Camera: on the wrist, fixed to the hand. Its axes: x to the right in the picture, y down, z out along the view.
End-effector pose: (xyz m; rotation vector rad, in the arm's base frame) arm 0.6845 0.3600 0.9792 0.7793 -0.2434 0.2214
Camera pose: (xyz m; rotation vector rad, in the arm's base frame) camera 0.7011 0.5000 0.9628 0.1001 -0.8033 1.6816
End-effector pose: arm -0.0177 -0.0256 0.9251 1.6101 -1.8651 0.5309
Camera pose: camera -0.0778 0.0444 1.0330 -0.4085 -2.6723 0.7825
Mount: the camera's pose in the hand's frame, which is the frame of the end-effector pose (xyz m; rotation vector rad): 0.0258 0.0811 -0.1136 -0.3089 0.0541 1.6221
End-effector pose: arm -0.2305 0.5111 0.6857 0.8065 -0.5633 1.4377
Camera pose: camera -0.3232 0.6110 0.6459 -0.1299 -1.5198 2.6652
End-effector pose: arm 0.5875 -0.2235 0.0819 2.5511 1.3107 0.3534
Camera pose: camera 0.6266 -0.2355 0.2178 2.6444 -1.0037 0.7531
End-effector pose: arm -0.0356 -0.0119 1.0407 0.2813 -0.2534 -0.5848
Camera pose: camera 0.0616 0.0594 0.9657 -0.2483 -0.2547 0.9857
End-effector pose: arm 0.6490 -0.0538 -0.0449 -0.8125 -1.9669 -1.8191
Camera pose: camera 0.6639 -0.1596 0.0485 -1.6573 -0.4031 -0.9760
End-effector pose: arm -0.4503 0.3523 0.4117 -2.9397 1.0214 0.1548
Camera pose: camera -0.4707 0.2663 0.5227 1.1561 -2.5550 -0.1860
